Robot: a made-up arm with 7 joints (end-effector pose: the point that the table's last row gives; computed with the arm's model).
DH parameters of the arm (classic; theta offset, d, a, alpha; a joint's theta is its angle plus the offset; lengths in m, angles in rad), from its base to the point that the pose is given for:
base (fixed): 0 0.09 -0.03 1.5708
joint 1: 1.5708 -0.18 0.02 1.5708
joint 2: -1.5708 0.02 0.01 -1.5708
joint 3: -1.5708 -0.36 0 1.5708
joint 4: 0 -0.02 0.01 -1.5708
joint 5: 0 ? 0 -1.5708
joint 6: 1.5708 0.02 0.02 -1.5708
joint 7: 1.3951 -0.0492 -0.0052 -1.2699
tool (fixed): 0.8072 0.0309 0 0
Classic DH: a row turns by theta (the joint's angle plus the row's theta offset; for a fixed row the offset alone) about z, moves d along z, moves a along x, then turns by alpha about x.
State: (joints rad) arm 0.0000 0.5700 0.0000 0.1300 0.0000 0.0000 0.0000
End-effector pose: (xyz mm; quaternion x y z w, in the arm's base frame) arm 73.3 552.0 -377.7 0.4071 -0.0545 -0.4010 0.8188
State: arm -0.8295 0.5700 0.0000 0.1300 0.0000 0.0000 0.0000
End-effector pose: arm -305.2 552.0 -302.1 0.2110 0.2801 -0.5311 0.7714
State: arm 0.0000 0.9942 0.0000 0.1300 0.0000 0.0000 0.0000
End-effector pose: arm 73.3 719.7 -181.4 0.5704 0.0311 -0.4035 0.7148
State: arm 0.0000 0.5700 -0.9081 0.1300 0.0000 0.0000 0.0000
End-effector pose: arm 72.8 483.7 -421.5 0.2508 -0.0055 -0.7591 0.6007
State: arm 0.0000 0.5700 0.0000 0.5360 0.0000 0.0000 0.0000
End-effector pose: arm 165.8 523.2 -332.8 0.4609 -0.2367 -0.4128 0.7491
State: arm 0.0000 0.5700 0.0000 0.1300 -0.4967 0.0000 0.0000
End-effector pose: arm 78.0 533.5 -388.8 0.3568 -0.0159 -0.6120 0.7056
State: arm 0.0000 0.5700 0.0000 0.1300 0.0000 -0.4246 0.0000
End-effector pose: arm 63.7 544.2 -365.5 0.4629 -0.2448 -0.4129 0.7452
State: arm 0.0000 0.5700 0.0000 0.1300 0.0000 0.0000 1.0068
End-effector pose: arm 75.1 580.7 -375.7 -0.0515 -0.2334 -0.3820 0.8927
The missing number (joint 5, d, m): -0.27
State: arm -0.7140 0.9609 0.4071 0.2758 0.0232 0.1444 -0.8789
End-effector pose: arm -111.3 725.2 -196.1 0.7515 0.3569 -0.3901 0.3946
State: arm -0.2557 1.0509 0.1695 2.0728 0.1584 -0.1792 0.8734
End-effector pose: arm 184.4 406.4 55.5 0.1567 -0.6387 -0.7414 0.1335
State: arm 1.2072 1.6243 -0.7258 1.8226 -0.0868 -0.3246 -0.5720
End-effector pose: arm 133.1 438.7 250.3 -0.7536 0.5370 0.2697 0.2665
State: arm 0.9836 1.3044 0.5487 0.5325 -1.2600 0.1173 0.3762
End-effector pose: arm 98.6 749.0 218.9 0.7881 0.0132 -0.2911 0.5422
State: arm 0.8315 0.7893 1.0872 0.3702 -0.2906 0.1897 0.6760
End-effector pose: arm 211.0 720.1 -60.1 0.3880 -0.6151 0.0756 0.6822
